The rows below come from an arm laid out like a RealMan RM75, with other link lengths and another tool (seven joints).
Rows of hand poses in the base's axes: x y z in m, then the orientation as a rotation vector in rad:
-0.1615, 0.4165, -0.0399, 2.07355, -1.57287, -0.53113
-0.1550, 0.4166, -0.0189, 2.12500, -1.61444, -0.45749
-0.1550, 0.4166, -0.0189, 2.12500, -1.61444, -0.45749
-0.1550, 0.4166, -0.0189, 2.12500, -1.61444, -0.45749
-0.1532, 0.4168, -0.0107, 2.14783, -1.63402, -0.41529
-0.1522, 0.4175, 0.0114, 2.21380, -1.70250, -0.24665
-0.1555, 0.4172, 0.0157, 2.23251, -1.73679, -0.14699
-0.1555, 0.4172, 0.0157, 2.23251, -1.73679, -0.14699
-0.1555, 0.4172, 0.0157, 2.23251, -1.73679, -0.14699
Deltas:
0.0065, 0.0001, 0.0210, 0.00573, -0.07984, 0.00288
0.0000, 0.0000, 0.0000, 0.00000, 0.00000, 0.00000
0.0000, 0.0000, 0.0000, 0.00000, 0.00000, 0.00000
0.0018, 0.0002, 0.0082, -0.00124, -0.04044, 0.00202
0.0010, 0.0007, 0.0221, -0.01795, -0.14565, 0.00478
-0.0033, -0.0003, 0.0043, -0.02149, -0.07469, -0.00134
0.0000, 0.0000, 0.0000, 0.00000, 0.00000, 0.00000
0.0000, 0.0000, 0.0000, 0.00000, 0.00000, 0.00000

